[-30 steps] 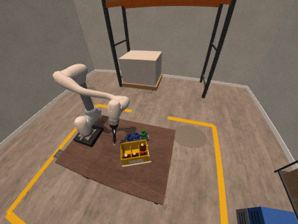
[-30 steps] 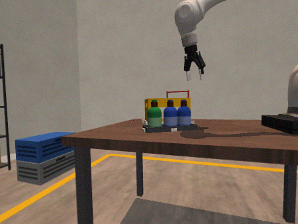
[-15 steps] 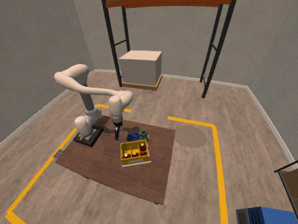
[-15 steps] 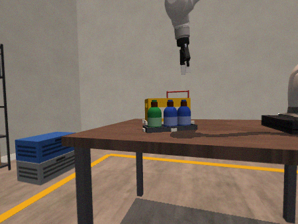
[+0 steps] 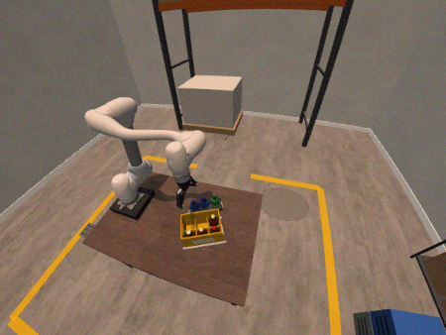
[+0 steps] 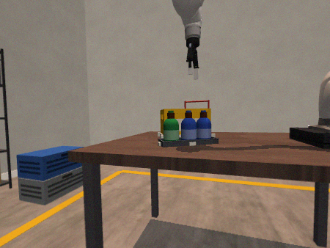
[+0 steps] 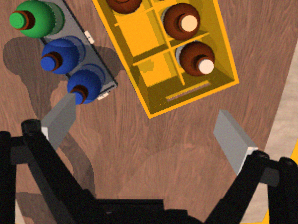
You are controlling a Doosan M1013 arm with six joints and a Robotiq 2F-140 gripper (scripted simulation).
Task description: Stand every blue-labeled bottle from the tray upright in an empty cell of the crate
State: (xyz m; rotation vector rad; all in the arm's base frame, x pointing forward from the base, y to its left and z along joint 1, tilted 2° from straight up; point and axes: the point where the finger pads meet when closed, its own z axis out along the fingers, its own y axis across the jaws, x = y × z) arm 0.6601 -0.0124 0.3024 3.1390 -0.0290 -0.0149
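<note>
My hand is 28 cm above the green-labeled bottle, 23 cm to the right of it and 6 cm short of it. Round my hand: yellow crate: 28 cm below, 7 cm ahead, 3 cm to the right; tray: 35 cm below, 17 cm to the left.
</note>
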